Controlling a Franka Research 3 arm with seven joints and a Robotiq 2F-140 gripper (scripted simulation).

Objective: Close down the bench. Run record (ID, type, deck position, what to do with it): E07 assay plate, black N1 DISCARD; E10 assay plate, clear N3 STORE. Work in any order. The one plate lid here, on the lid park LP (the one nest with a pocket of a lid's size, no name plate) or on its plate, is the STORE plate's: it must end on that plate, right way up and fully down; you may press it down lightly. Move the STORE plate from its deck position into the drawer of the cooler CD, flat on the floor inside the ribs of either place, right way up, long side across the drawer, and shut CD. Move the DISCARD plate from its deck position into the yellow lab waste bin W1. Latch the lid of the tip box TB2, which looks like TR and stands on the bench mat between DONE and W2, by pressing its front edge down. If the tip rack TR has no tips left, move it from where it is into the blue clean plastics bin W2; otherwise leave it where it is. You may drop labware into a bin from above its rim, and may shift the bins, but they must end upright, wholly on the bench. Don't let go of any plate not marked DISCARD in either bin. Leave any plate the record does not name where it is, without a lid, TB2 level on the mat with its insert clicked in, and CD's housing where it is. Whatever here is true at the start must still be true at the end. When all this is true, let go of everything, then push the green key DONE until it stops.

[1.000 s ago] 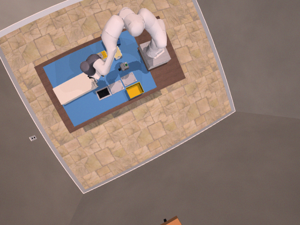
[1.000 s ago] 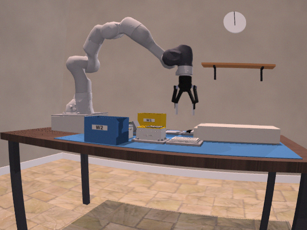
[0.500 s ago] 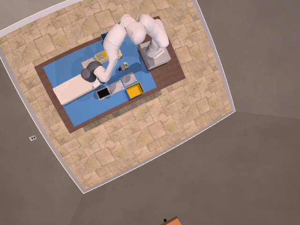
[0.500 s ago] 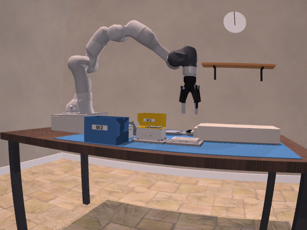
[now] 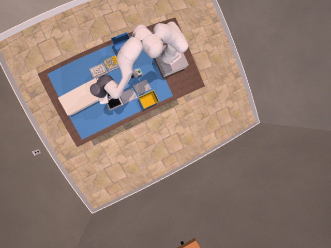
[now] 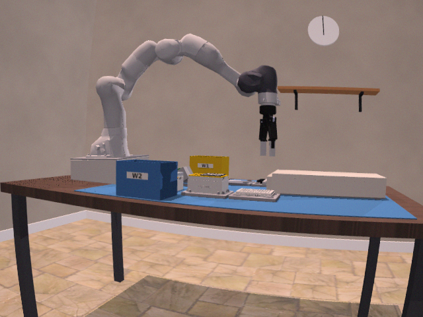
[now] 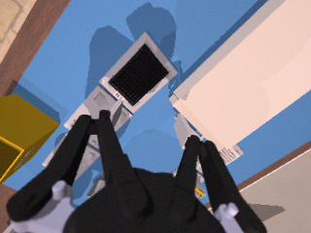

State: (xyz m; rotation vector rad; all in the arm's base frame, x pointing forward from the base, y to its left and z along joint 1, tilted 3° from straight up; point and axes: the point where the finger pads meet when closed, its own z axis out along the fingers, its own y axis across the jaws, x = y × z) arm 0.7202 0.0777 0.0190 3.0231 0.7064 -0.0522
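My gripper is now 2 cm short of the black plate, 5 cm to the right of it and 14 cm above it. From my hand the other things lie so: nest N1: 2 cm ahead, 5 cm to the left, 16 cm below; grey nest N3: 15 cm behind, 6 cm to the left, 16 cm below; white plate lid: 12 cm ahead, 15 cm to the right, 14 cm below.
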